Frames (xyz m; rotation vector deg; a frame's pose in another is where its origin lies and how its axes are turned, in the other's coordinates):
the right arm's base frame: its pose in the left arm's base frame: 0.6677 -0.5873 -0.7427 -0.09 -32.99 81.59
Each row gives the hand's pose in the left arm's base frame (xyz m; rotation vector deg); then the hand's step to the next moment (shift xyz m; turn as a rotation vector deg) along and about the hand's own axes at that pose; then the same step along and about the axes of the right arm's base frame.
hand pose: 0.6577 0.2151 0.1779 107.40 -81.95 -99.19
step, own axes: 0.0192 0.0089 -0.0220 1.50 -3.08 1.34
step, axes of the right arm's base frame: -0.0258 -0.0153 0.0054 -0.38 1.25 -3.44
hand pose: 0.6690 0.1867 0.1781 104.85 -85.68 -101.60
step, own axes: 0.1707 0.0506 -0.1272 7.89 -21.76 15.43
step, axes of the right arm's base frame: -0.2089 -0.0617 0.0209 1.78 13.63 -24.18
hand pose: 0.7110 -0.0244 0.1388 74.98 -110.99 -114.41
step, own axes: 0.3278 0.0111 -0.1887 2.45 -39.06 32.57
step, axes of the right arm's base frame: -0.3677 0.0793 0.0411 15.15 20.31 -44.17
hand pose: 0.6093 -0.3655 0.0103 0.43 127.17 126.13
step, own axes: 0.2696 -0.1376 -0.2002 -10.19 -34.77 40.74
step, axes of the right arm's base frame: -0.2440 0.2642 0.0487 24.65 8.43 -47.89
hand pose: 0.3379 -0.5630 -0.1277 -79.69 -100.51 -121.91
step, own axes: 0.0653 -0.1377 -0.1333 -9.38 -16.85 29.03
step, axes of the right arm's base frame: -0.0530 0.1924 0.0339 15.96 -1.38 -30.95
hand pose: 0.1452 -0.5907 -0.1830 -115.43 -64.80 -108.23
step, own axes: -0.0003 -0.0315 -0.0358 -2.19 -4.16 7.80
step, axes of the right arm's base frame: -0.0025 0.0458 0.0130 4.34 -0.72 -7.97
